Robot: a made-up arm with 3 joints.
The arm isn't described. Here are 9 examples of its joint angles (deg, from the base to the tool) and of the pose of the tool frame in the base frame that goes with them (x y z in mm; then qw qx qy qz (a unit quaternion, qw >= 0)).
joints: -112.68 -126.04 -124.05
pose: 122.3 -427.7 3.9 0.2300 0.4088 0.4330 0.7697
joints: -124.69 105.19 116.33
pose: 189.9 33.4 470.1 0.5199 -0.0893 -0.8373 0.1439
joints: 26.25 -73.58 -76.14
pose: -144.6 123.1 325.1 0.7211 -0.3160 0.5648 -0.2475
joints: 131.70 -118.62 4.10
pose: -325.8 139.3 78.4 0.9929 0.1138 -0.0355 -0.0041
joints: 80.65 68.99 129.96
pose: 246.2 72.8 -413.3 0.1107 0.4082 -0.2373 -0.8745
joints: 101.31 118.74 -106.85
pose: 27.2 642.2 -662.0 0.2040 -0.5598 0.2750 -0.7545
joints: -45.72 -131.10 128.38
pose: 240.4 -190.9 150.8 0.0121 -0.4352 -0.0250 0.8999
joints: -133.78 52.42 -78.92
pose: -129.9 755.7 561.9 0.5855 -0.5033 0.4820 -0.4143
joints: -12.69 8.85 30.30
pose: -256.1 -437.6 150.9 0.9647 -0.0323 -0.2612 0.0088
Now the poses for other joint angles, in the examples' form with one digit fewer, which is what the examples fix.
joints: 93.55 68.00 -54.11
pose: -247 39 -798 0.143 0.879 0.073 0.449
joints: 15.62 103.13 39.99
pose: -216 -294 -226 0.479 0.809 -0.174 -0.294
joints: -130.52 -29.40 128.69
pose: 242 273 323 0.075 -0.426 -0.157 0.888
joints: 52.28 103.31 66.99
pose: -78 -33 -283 0.176 0.815 -0.117 -0.539
